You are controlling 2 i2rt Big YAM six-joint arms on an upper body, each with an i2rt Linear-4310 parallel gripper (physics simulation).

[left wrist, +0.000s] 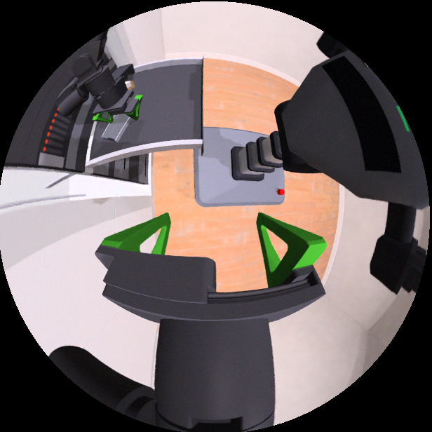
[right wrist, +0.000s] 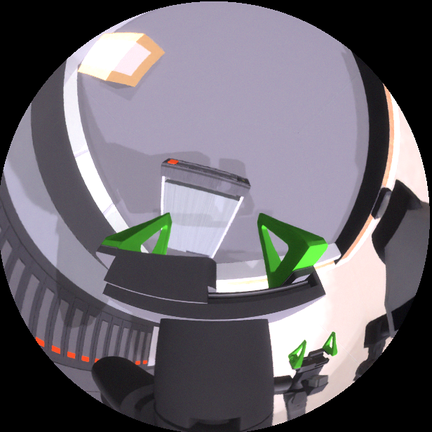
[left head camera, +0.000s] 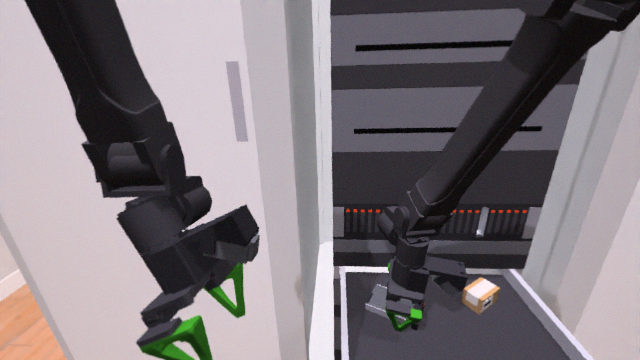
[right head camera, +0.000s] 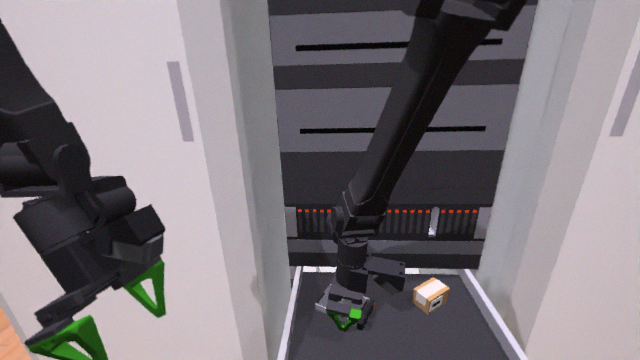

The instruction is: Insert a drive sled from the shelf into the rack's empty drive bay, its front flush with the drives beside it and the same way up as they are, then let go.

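Frame: origin at the left arm's base, x up, y ahead, z left, level; metres.
Seen in the pictures: left gripper, fingertip midpoint: [left head camera: 227, 341] [right head camera: 138, 341]; right gripper, fingertip midpoint: [left head camera: 398, 311] [right head camera: 346, 311].
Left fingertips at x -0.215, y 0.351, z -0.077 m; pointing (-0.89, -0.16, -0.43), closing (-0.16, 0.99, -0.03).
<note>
A point is followed by its place in that frame.
The drive sled [left head camera: 378, 301] @(y 0.607, x -0.396, z -0.314 m) [right head camera: 324, 301] @(y 0.607, x -0.396, z -0.304 m) [left wrist: 116, 129] [right wrist: 200, 215] lies flat on the dark shelf [left head camera: 460, 340] @(y 0.524, x -0.411, z -0.469 m) [right head camera: 400, 342] @(y 0.520, x -0.411, z -0.462 m) [left wrist: 170, 100] [right wrist: 280, 100]. It is silver, with a dark front bar and an orange mark at one end. My right gripper [left wrist: 123, 119] [right wrist: 214, 217] is open and empty above it, pointing down; its arm partly hides the sled in the head views. My left gripper [left head camera: 224, 336] @(y 0.351, x -0.215, z -0.077 m) [right head camera: 133, 337] @(y 0.351, x -0.215, z -0.077 m) [left wrist: 213, 217] [right wrist: 320, 336] is open and empty, outside the rack at the left. The empty bay [left head camera: 482, 222] @(y 0.720, x -0.249, z -0.575 m) [right head camera: 433, 222] shows as a pale slot in the drive row.
A small cardboard box [left head camera: 480, 296] @(y 0.604, x -0.371, z -0.538 m) [right head camera: 431, 296] @(y 0.604, x -0.371, z -0.545 m) [left wrist: 130, 85] [right wrist: 120, 60] stands on the shelf, right of the sled in the head views. Drives with orange marks [left head camera: 509, 225] [right head camera: 410, 225] flank the bay. A raised pale rim edges the shelf. White panels stand on both sides.
</note>
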